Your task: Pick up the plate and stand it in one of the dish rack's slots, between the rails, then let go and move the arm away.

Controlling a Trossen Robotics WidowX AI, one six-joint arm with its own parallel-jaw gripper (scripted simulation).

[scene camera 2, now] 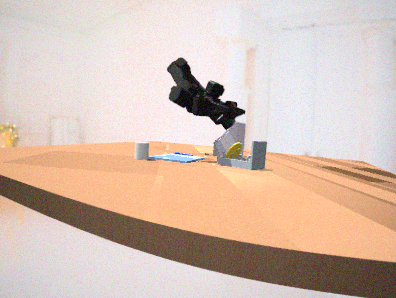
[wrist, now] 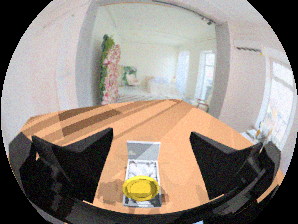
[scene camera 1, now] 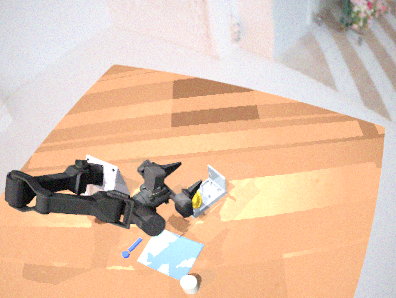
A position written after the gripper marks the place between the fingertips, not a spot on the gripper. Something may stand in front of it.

The gripper (scene camera 1: pixel 191 171) is open and holds nothing. Further things: a grey dish rack (scene camera 1: pixel 214 188) and a yellow plate (wrist: pixel 141 188).
The grey dish rack shows as well in scene camera 2 (scene camera 2: pixel 257 159) and in the wrist view (wrist: pixel 142 155). The gripper shows as well in scene camera 2 (scene camera 2: pixel 237 110) and in the wrist view (wrist: pixel 153 134).
